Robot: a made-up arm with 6 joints. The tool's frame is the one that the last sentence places.
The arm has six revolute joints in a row. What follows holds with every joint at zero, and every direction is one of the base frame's.
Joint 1 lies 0.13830 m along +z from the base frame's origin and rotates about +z.
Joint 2 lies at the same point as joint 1 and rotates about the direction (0.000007, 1, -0.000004).
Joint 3 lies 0.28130 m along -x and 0.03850 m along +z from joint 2 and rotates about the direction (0.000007, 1, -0.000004).
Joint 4 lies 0.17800 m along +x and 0.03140 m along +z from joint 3 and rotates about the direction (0.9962, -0.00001, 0.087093).
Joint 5 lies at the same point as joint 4 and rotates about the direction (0.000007, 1, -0.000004).
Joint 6 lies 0.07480 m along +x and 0.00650 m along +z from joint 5 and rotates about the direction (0.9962, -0.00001, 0.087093).
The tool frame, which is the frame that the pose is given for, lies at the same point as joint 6; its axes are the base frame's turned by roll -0.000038, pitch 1.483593 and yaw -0.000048 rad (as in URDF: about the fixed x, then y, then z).
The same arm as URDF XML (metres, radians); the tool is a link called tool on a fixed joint. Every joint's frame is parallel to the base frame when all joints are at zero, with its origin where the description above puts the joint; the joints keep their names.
<robot name="arm">
  <joint name="tool_fixed" type="fixed">
    <parent link="link6"/>
    <child link="tool"/>
    <origin xyz="0 0 0" rpy="0 1.4836 0"/>
  </joint>
  <joint name="joint 6" type="continuous">
    <parent link="link5"/>
    <child link="link6"/>
    <origin xyz="0.0748 0 0.0065"/>
    <axis xyz="0.9962 0 0.0871"/>
  </joint>
  <joint name="joint 5" type="continuous">
    <parent link="link4"/>
    <child link="link5"/>
    <origin xyz="0 0 0"/>
    <axis xyz="0 1 0"/>
  </joint>
  <joint name="joint 4" type="continuous">
    <parent link="link3"/>
    <child link="link4"/>
    <origin xyz="0.178 0 0.0314"/>
    <axis xyz="0.9962 0 0.0871"/>
  </joint>
  <joint name="joint 3" type="continuous">
    <parent link="link2"/>
    <child link="link3"/>
    <origin xyz="-0.2813 0 0.0385"/>
    <axis xyz="0 1 0"/>
  </joint>
  <joint name="joint 2" type="continuous">
    <parent link="link1"/>
    <child link="link2"/>
    <origin xyz="0 0 0"/>
    <axis xyz="0 1 0"/>
  </joint>
  <joint name="joint 1" type="continuous">
    <parent link="base"/>
    <child link="link1"/>
    <origin xyz="0 0 0.1383"/>
    <axis xyz="0 0 1"/>
  </joint>
  <link name="base"/>
  <link name="link1"/>
  <link name="link2"/>
  <link name="link3"/>
  <link name="link4"/>
  <link name="link5"/>
  <link name="link6"/>
  <link name="tool"/>
</robot>

